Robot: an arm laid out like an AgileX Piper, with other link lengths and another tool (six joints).
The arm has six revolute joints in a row. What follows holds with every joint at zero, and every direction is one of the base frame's. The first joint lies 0.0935 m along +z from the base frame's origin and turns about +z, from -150 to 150 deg. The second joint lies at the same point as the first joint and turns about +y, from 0 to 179.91 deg. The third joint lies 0.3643 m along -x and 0.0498 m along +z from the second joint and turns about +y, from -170 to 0 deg. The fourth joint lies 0.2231 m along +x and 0.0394 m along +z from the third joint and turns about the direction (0.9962, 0, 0.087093), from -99.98 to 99.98 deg. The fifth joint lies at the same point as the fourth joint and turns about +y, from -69.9 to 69.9 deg. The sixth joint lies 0.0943 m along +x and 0.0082 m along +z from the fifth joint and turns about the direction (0.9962, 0, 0.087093), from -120 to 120 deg. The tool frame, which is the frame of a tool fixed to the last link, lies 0.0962 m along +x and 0.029 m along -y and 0.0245 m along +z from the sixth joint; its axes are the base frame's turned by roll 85.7, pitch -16.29 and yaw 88.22 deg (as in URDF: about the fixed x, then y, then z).
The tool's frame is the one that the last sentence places.
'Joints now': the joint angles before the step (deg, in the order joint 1, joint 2, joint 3, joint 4, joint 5, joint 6). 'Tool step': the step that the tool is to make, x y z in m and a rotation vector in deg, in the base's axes. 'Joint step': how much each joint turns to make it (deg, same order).
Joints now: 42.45, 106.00, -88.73, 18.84, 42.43, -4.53
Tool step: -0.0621, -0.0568, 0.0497, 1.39, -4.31, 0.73
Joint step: 0.64, -15.56, 12.22, -1.90, -0.80, 0.02
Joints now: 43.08, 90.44, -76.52, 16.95, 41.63, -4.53
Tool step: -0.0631, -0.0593, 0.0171, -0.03, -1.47, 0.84
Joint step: 0.08, -13.99, 10.76, -1.13, 2.27, 0.03
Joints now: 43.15, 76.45, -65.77, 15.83, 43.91, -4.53
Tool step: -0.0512, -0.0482, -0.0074, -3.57, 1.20, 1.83
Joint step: -0.01, -9.80, 6.71, -1.91, 6.62, -0.01
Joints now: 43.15, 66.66, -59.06, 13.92, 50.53, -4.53
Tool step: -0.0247, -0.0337, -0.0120, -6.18, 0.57, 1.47
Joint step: -0.01, -4.64, 2.78, -4.17, 6.64, 0.01
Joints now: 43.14, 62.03, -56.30, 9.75, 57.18, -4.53
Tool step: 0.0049, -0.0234, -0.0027, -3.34, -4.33, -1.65
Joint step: -1.64, -2.42, 2.38, -5.36, -0.92, -0.04
